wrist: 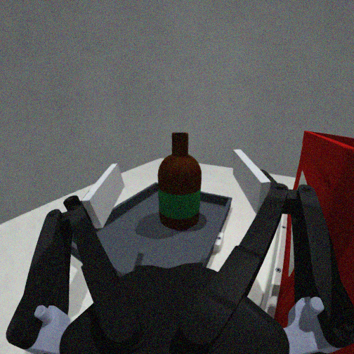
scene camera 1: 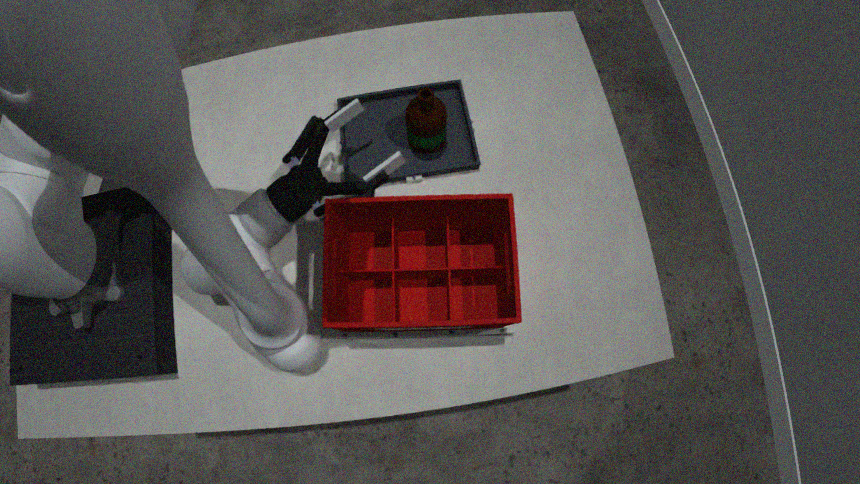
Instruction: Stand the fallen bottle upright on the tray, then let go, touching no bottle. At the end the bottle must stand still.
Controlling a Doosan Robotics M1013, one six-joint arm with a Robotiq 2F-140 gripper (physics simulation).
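Frame: origin at the arm's base, x ahead, y left, z up, level; millimetres.
Where they show: gripper, fingertip midpoint: (scene camera 1: 380, 128); arm's base at its link origin: (scene camera 1: 86, 263).
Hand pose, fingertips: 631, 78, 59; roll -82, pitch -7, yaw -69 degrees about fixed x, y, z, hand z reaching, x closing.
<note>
Each offset is from my fingertips to the top centre of the thing, as dx, dy, dz. "spot": to the spot under its first point. Level surfaces: height alone.
A brown bottle with a green band @[+84, +29, +31] (scene camera 1: 426, 123) (wrist: 179, 187) stands upright on the dark grey tray @[spot: -15, +64, -124] (scene camera 1: 373, 132) (wrist: 150, 247), toward the tray's right part in the scene view. My gripper (scene camera 1: 373, 135) (wrist: 175, 168) is wide open with nothing between its fingers. Its white fingertips hang over the tray's left part in the scene view, apart from the bottle. In the wrist view the bottle shows beyond the fingertips, in the space between them, touching neither.
A red crate with several compartments @[+13, -237, +47] (scene camera 1: 421, 270) (wrist: 325, 200) stands beside the tray, close to my lower finger in the scene view. A black box (scene camera 1: 138, 349) is at the left of the white table @[dz -128] (scene camera 1: 577, 210), under the arm.
</note>
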